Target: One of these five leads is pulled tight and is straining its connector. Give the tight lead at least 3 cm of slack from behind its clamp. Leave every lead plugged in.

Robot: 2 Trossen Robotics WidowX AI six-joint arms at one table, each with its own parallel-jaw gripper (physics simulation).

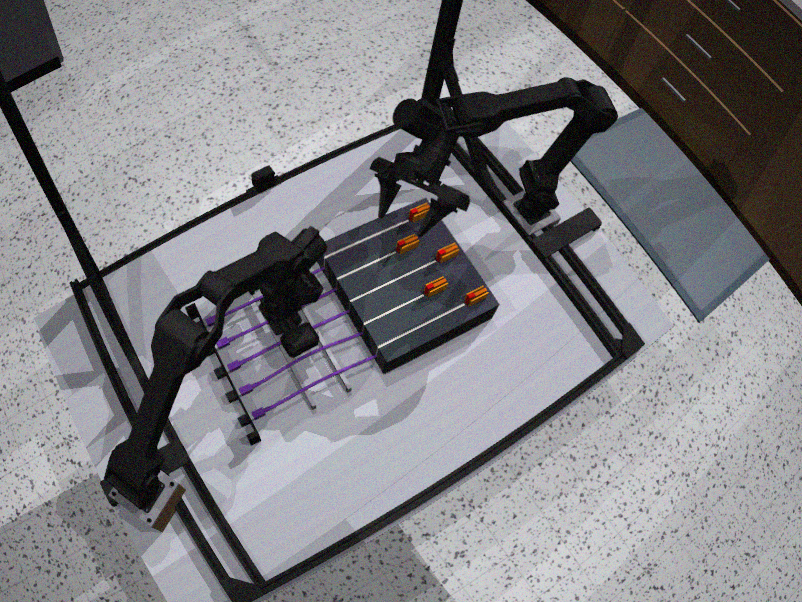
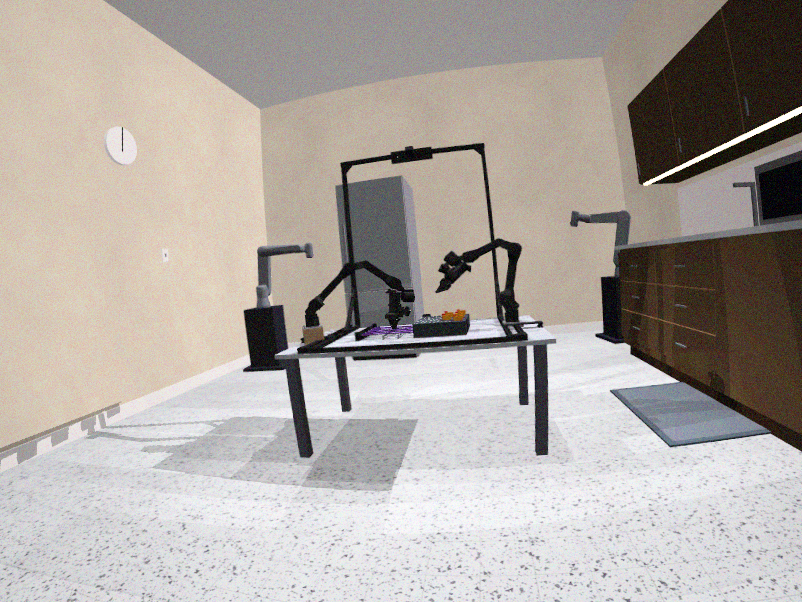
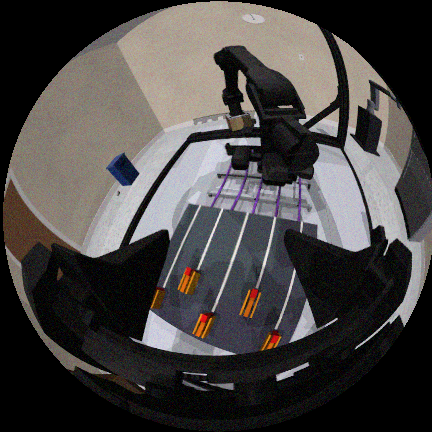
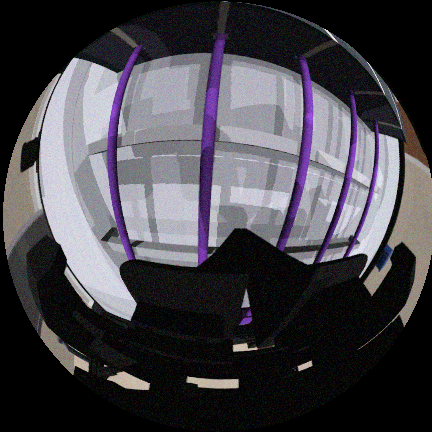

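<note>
A dark board carries five white leads, each under an orange clamp. Beyond the board they run on as purple leads over two thin rods to a strip of black connectors. My right gripper is shut and empty, low over the purple leads between board and connectors; one lead passes under its fingers. My left gripper is open and empty, hanging above the clamp end of the board. I cannot tell which lead is tight.
A black frame borders the table top. A tall black gantry post rises behind the board. Both arm bases stand at the frame's ends. Cabinets and a grey mat lie off the table.
</note>
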